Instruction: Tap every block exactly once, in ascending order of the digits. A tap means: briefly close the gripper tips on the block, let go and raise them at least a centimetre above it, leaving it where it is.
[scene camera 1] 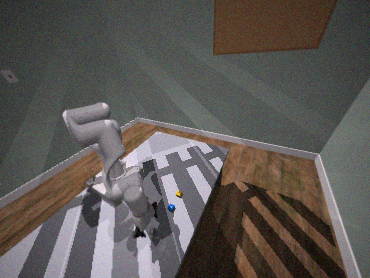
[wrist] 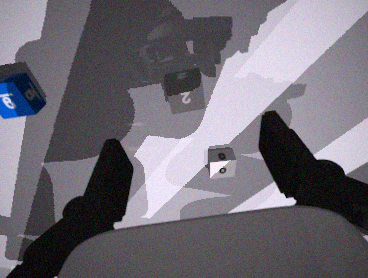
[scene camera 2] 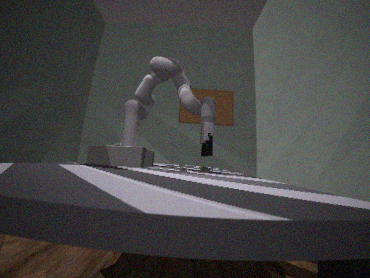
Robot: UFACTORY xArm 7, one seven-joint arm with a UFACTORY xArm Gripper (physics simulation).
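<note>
My gripper (scene camera 1: 148,221) (scene camera 2: 207,149) (wrist: 191,142) is open and empty, pointing down and raised above the table. In the wrist view a grey block with a 2 (wrist: 185,95) lies in partial shadow, a little beyond the line between the fingertips. A smaller white block with a 0 (wrist: 221,163) lies nearer the palm, toward the right finger. A blue block (scene camera 1: 171,207) (wrist: 19,97) lies at the left edge of the wrist view; its digit looks like an 8. A yellow block (scene camera 1: 179,193) (scene camera 2: 202,168) lies beyond the blue one in scene camera 1; its digit is too small to read.
The blocks stand on the table (scene camera 1: 112,247) (scene camera 2: 190,197), which is crossed by strong striped shadows. The arm's base box (scene camera 2: 117,156) stands on the table to the left in scene camera 2. The table's long edge runs past the blue and yellow blocks in scene camera 1.
</note>
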